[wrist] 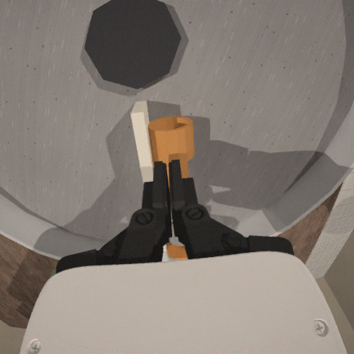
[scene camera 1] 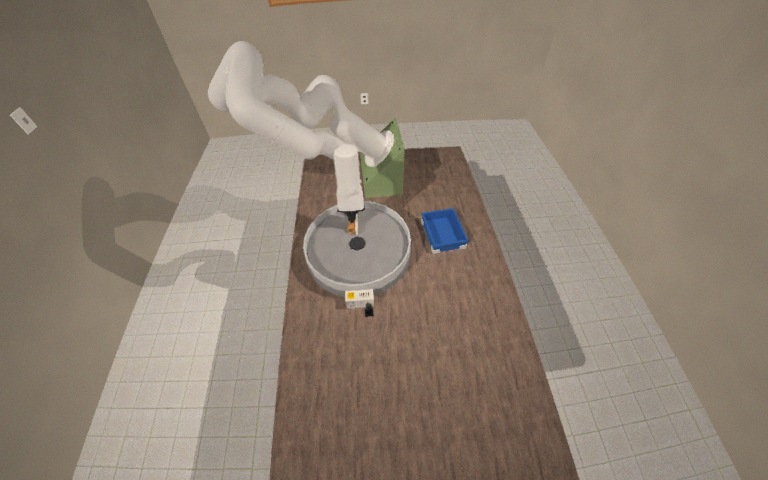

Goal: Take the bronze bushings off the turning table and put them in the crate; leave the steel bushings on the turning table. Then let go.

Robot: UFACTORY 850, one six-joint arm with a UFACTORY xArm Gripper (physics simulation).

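Observation:
A bronze bushing (scene camera 1: pixel 351 227) (wrist: pixel 172 140) stands on the grey turning table (scene camera 1: pixel 385 260) (wrist: pixel 260 80), between the dark hub and the rim nearest the arm. More bronze (wrist: pixel 176 251) shows behind the fingers in the wrist view, beside a small grey part that may be a steel bushing; both are mostly hidden. My gripper (scene camera 1: pixel 351 219) (wrist: pixel 168 178) is shut with nothing between its fingers. Its tips overlap the near side of the bronze bushing in the wrist view. The blue crate (scene camera 1: pixel 448 246) stands right of the turning table and looks empty.
A cream strip (wrist: pixel 142 142) lies along the left side of the bronze bushing in the wrist view. The dark hub (scene camera 1: pixel 356 243) (wrist: pixel 132 45) is at the turning table's centre. A white control box (scene camera 1: pixel 359 298) stands at its front, and a green panel (scene camera 1: pixel 385 181) behind it.

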